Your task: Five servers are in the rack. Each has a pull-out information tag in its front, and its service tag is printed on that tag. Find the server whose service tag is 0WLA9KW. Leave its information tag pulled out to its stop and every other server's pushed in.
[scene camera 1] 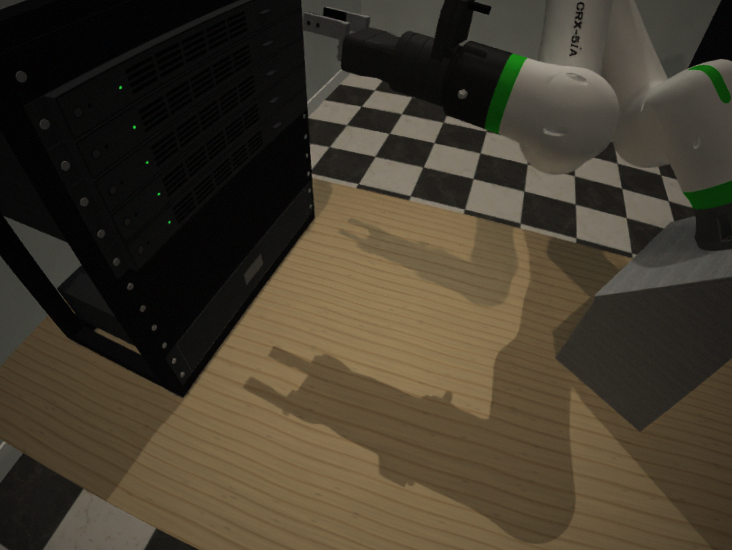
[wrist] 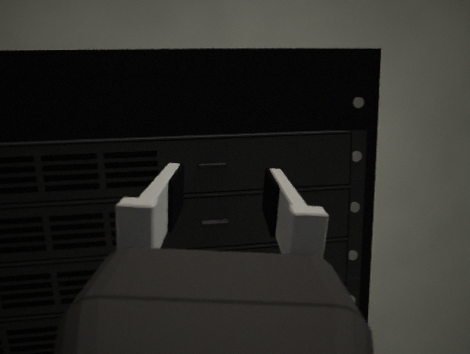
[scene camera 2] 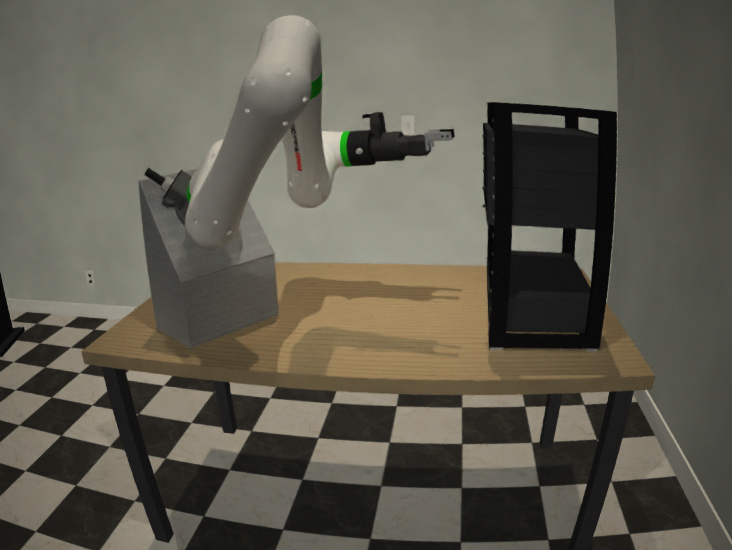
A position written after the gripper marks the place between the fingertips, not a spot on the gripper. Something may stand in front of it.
In view: the gripper [scene camera 1: 314, 18] and a black rack [scene camera 1: 146, 142].
The black rack is seen too in the wrist view [wrist: 91, 126] and in scene camera 2 [scene camera 2: 539, 176]. The gripper shows as well in the wrist view [wrist: 223, 186] and in scene camera 2 [scene camera 2: 452, 134].
